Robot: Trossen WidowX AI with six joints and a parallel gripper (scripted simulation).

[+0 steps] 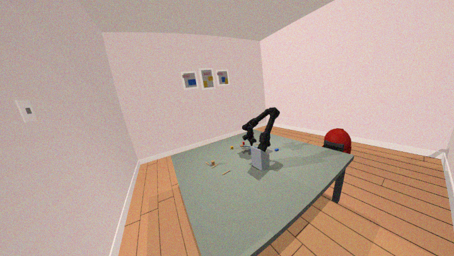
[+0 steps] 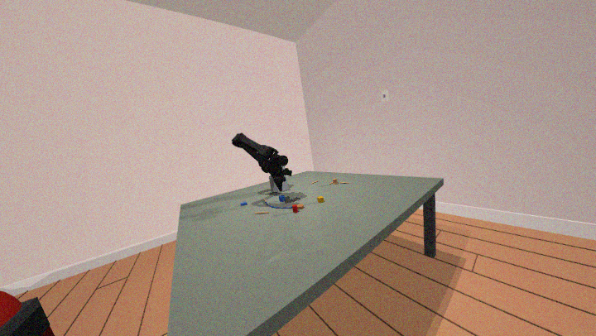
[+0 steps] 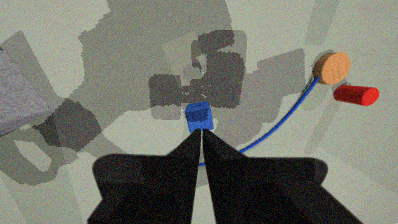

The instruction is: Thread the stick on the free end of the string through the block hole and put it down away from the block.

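The thin wooden stick lies 10 cm behind my gripper tip, 6 cm to the right of it and 6 cm below it. Round my gripper tip: red piece: 21 cm ahead, 6 cm to the right, 4 cm below; thin stick: 18 cm to the right, 6 cm below, 5 cm ahead; round wooden button: 19 cm ahead, 5 cm below, 2 cm to the right.
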